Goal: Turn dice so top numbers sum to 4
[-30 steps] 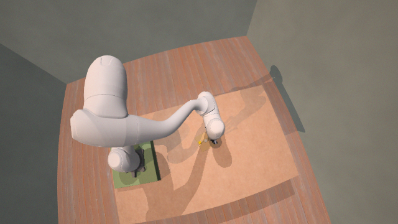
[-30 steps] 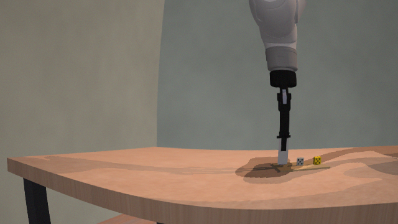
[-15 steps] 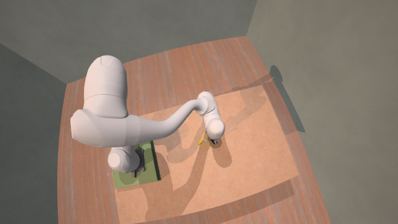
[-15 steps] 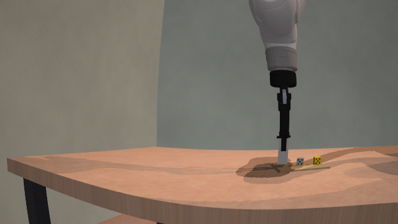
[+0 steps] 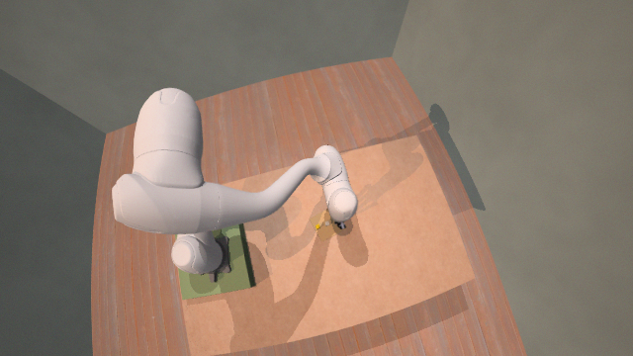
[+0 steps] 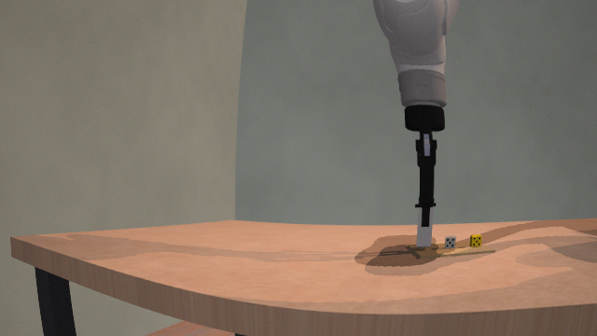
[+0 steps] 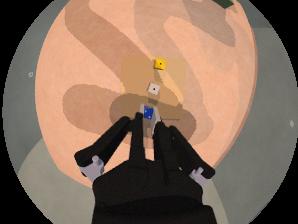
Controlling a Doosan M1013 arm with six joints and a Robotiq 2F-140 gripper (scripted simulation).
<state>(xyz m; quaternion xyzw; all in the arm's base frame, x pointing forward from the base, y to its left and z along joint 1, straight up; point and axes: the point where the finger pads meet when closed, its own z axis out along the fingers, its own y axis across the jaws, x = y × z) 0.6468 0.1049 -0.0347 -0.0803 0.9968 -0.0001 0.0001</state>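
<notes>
The blue die lies 20 mm below my hand. Also, from my hand: yellow die (100 mm behind, 20 mm to the right, 30 mm below); then tan mat (50 mm behind, 10 mm to the right, 40 mm below); then white die (50 mm behind, 10 mm to the right, 30 mm below).
</notes>
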